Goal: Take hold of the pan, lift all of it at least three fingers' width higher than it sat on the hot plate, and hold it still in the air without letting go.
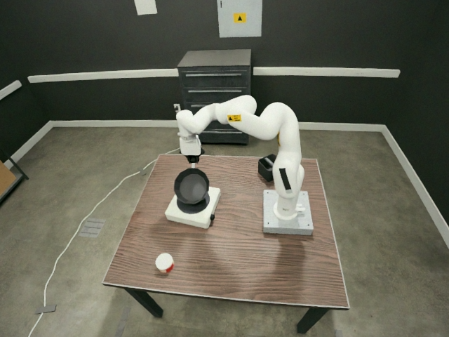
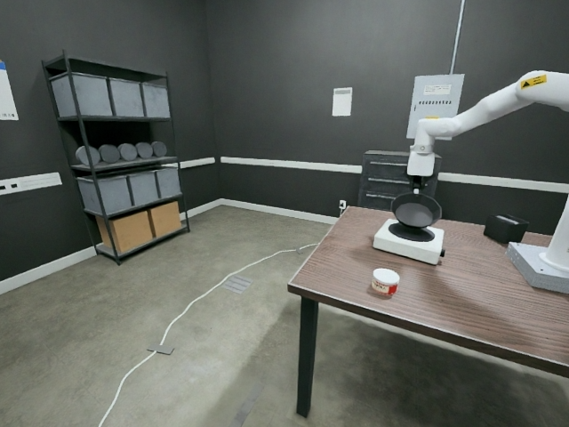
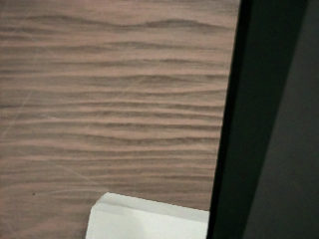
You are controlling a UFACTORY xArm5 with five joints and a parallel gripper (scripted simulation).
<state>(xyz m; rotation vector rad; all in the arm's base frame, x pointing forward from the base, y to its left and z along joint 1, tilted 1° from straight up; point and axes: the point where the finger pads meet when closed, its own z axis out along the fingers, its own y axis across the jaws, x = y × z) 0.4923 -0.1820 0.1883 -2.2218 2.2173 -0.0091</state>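
Right now the black pan is 70 mm to the left of my hand and 50 mm below it. The rest, counted from my hand: hot plate 20 mm behind, 150 mm to the left, 200 mm below.
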